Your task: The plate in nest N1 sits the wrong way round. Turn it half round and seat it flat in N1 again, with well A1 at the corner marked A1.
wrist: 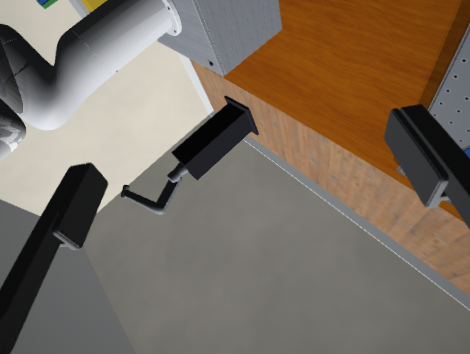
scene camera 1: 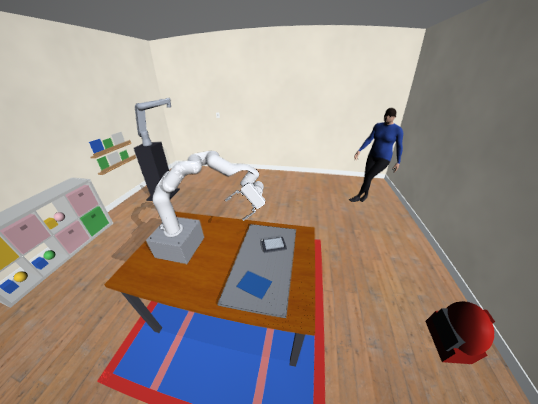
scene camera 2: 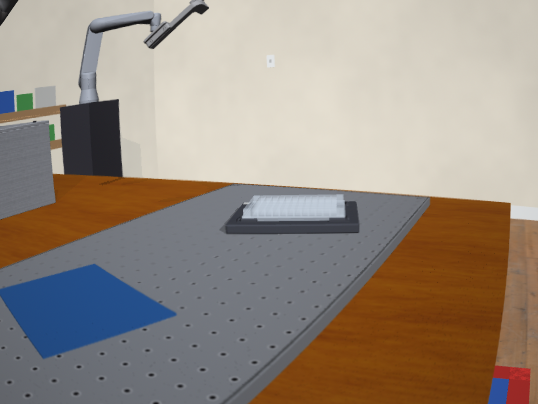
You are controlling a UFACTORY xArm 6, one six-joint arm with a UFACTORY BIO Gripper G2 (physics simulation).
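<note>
The clear, whitish plate (scene camera 1: pixel 274 243) (scene camera 2: pixel 295 206) sits in the dark nest (scene camera 1: pixel 274 250) (scene camera 2: pixel 295 228) on the far part of the grey perforated board (scene camera 1: pixel 257 260) (scene camera 2: pixel 210 260). It looks level; its wells and the A1 corner mark are too small to read. My gripper (scene camera 1: pixel 236 209) (wrist: pixel 248 180) is open and empty. It is in the air beyond the table's back edge, to the left of the nest in scene camera 1, tilted sideways. Its two fingers stand wide apart in the wrist view, where neither plate nor nest shows.
A flat blue square (scene camera 1: pixel 254 284) (scene camera 2: pixel 85 310) lies on the board nearer the front. My arm's grey base block (scene camera 1: pixel 176 242) (wrist: pixel 240 30) stands on the table's left. Behind are a second arm on a black pedestal (scene camera 1: pixel 152 167) (scene camera 2: pixel 91 140) (wrist: pixel 215 140) and a person (scene camera 1: pixel 385 142) at the right.
</note>
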